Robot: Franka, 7 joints.
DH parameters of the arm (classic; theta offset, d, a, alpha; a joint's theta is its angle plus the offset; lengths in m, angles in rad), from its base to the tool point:
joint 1: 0 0.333 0 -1.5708
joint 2: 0 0 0 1.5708
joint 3: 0 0.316 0.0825 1.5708
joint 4: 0 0 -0.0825 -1.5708
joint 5: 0 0.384 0 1.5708
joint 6: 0 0 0.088 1.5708
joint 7: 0 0.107 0 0
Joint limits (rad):
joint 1: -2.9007..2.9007
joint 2: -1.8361..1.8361
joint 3: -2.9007..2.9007
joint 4: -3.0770..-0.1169
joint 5: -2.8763..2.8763
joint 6: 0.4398..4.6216
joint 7: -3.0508..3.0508
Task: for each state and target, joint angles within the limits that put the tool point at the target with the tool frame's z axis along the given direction. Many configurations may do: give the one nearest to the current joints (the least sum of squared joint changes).
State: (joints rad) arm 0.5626 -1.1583 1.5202 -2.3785 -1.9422 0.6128 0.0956
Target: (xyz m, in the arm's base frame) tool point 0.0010 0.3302 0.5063 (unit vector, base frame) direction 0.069 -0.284 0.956
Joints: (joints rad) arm 0.3918 -0.8512 1.3288 -2.7060 -1.8042 0.8626 0.0956
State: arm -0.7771 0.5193 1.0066 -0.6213 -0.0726 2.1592 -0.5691
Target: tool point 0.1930 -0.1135 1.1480 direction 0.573 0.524 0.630
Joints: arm -0.8930 0.2514 1.4853 -0.1186 0.3780 2.3229 -0.5691
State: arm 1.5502 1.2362 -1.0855 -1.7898 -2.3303 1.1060 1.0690
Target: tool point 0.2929 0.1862 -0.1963 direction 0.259 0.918 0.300
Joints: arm 1.2611 1.8361 -0.3917 -1.9148 -2.8659 0.6996 1.0690
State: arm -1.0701 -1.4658 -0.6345 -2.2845 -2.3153 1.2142 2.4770
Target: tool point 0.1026 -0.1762 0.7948 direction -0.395 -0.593 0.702
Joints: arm -0.5824 -1.1543 -0.0614 -2.4766 -2.3872 1.7673 2.4770
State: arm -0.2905 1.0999 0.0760 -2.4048 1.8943 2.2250 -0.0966
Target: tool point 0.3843 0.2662 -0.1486 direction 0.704 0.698 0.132
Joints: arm -0.2771 1.6055 0.5261 -1.8416 2.1567 1.7369 -0.0966
